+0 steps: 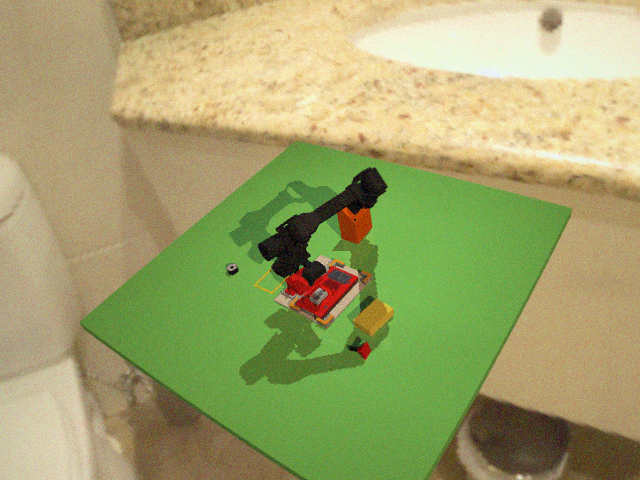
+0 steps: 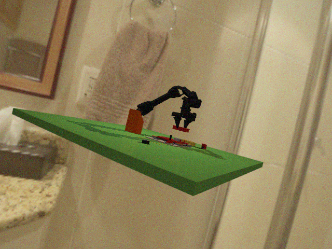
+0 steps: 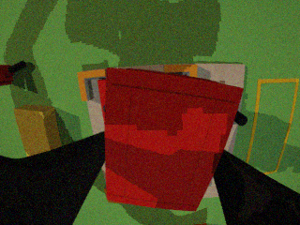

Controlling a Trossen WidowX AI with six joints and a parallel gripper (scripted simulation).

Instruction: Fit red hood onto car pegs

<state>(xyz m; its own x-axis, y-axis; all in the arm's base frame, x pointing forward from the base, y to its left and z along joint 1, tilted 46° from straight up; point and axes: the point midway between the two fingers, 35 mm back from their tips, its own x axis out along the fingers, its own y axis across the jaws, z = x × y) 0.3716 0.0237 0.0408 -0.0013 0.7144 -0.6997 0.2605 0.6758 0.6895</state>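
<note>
The jig is 10 cm below my gripper tip, 6 cm behind it and 1 cm to the left of it. Round my gripper tip: black wheel 35 cm to the right, 10 cm below, 1 cm behind; then red hood right at my gripper tip; then yellow block 22 cm to the left, 10 cm below, 3 cm behind.
</note>
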